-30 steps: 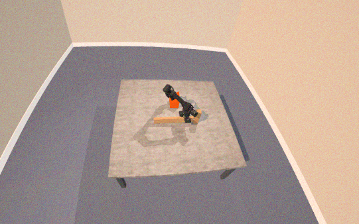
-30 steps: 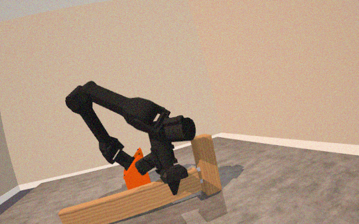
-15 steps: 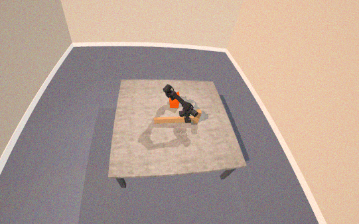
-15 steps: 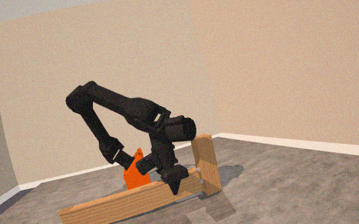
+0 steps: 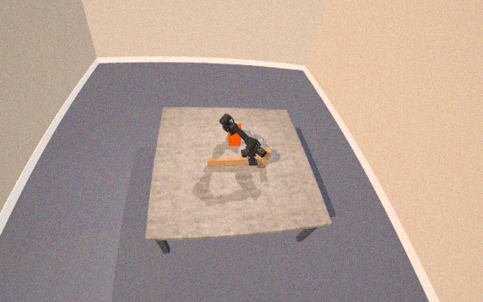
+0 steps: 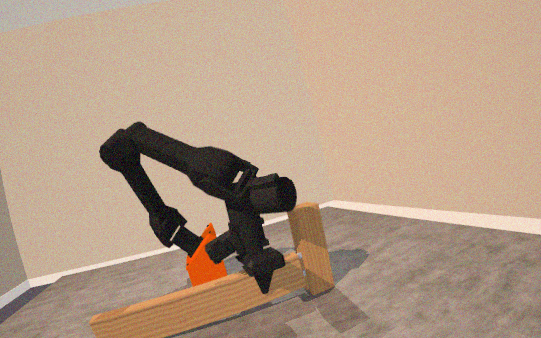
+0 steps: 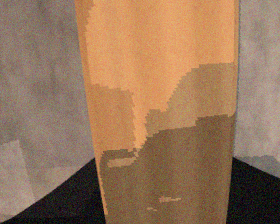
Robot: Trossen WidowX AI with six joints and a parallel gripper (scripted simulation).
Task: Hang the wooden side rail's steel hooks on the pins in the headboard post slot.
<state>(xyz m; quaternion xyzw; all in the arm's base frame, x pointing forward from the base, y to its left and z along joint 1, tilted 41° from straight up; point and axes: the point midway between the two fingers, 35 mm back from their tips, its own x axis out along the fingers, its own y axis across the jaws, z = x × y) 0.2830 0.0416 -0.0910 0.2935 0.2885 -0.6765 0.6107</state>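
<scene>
The headboard post is 110 mm to the left of my gripper tip and 40 mm above it.
</scene>
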